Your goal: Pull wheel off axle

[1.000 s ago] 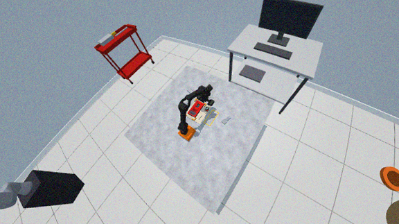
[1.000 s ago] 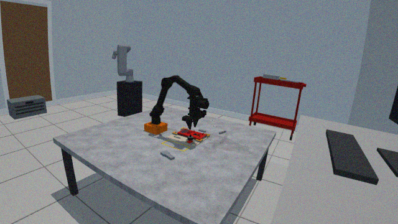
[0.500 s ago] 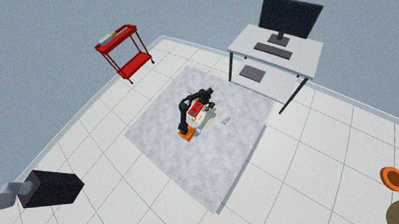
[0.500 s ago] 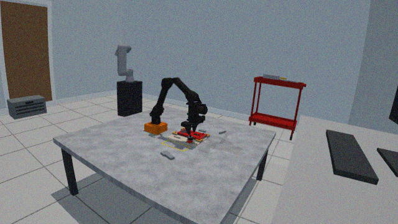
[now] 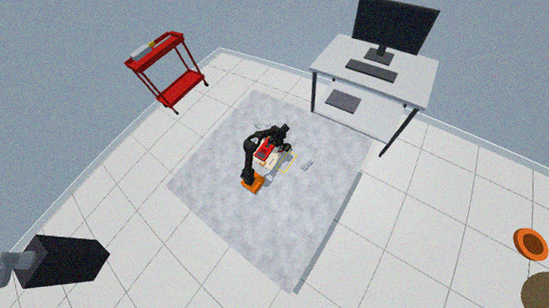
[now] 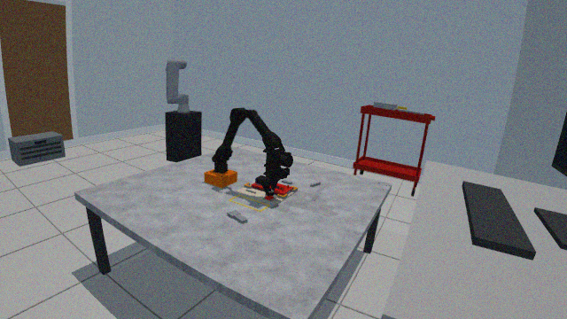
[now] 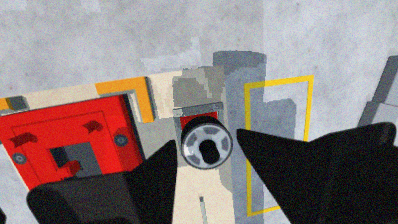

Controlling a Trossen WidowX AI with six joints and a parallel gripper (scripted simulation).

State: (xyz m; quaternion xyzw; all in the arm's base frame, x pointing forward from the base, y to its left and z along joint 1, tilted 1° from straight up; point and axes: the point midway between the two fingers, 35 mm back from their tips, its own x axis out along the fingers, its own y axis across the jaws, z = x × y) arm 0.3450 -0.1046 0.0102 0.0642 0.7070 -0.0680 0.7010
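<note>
Now: the wheel right at my gripper tip.
</note>
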